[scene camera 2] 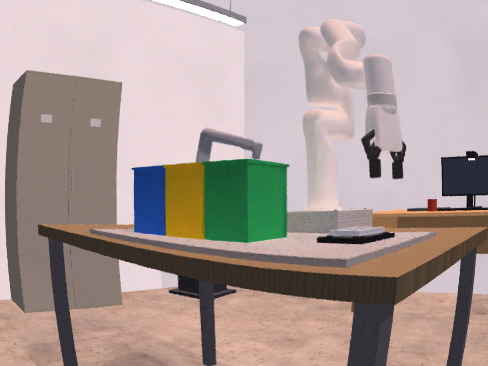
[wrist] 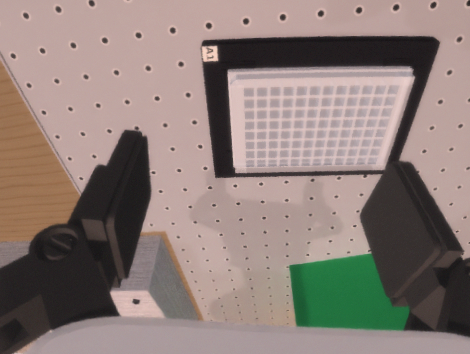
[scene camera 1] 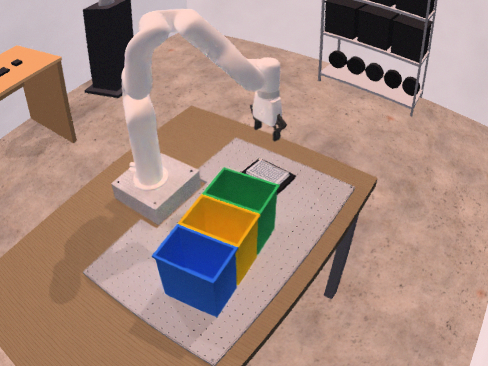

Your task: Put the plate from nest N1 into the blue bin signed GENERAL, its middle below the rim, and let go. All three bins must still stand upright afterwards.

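Where they show: gripper, fingertip midpoint: [scene camera 2: 387, 178] [wrist: 265, 176] [scene camera 1: 267, 134]; arm's base at its link origin: [scene camera 2: 322, 210] [scene camera 1: 151, 178].
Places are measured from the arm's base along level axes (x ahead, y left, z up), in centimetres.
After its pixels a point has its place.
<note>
A pale plate [scene camera 1: 267, 170] @[y 23.5, x 33.4, z -3.6 cm] [scene camera 2: 356, 231] @[y 24.2, x 40.7, z -3.4 cm] [wrist: 322, 125] @[y 22.6, x 34.4, z -3.7 cm] with a grid of small wells lies flat in the black nest [scene camera 1: 285, 184] @[y 20.3, x 41.3, z -4.9 cm] [scene camera 2: 350, 239] @[y 23.5, x 42.5, z -4.9 cm] [wrist: 320, 53] @[y 27.6, x 35.2, z -4.7 cm]. The nest has an A1 label at one corner in the wrist view. My gripper [scene camera 1: 267, 131] @[y 29.0, x 31.0, z 7.8 cm] [scene camera 2: 386, 170] @[y 29.0, x 31.0, z 7.8 cm] [wrist: 265, 176] @[y 29.0, x 31.0, z 7.8 cm] is open and empty, pointing down well above the board. In the wrist view the plate shows ahead of and between the fingers, somewhat to the right. The blue bin [scene camera 1: 187, 290] @[y -37.3, x 34.3, z 2.2 cm] [scene camera 2: 149, 200] @[y -30.9, x 43.0, z 3.1 cm] stands upright at the far end of the row from the nest; its sign does not show.
The yellow bin [scene camera 1: 247, 257] @[y -19.0, x 43.7, z 0.8 cm] [scene camera 2: 184, 200] @[y -18.0, x 43.7, z 3.2 cm] and the green bin [scene camera 1: 267, 225] @[y -5.6, x 44.4, z 1.2 cm] [scene camera 2: 267, 200] @[y 0.8, x 36.7, z 3.2 cm] [wrist: 340, 295] @[y 1.0, x 33.2, z -1.0 cm] stand upright beside the blue bin. The green bin is nearest the nest. The arm's base block [scene camera 1: 175, 200] @[y -2.9, x 11.3, z -3.3 cm] [scene camera 2: 345, 220] @[y 11.1, x 9.7, z -2.6 cm] stands beside the perforated board [scene camera 1: 310, 215] @[y 10.2, x 53.7, z -5.9 cm] [scene camera 2: 300, 250] @[y 17.5, x 54.6, z -5.9 cm] [wrist: 165, 110] @[y 26.2, x 22.7, z -5.9 cm].
</note>
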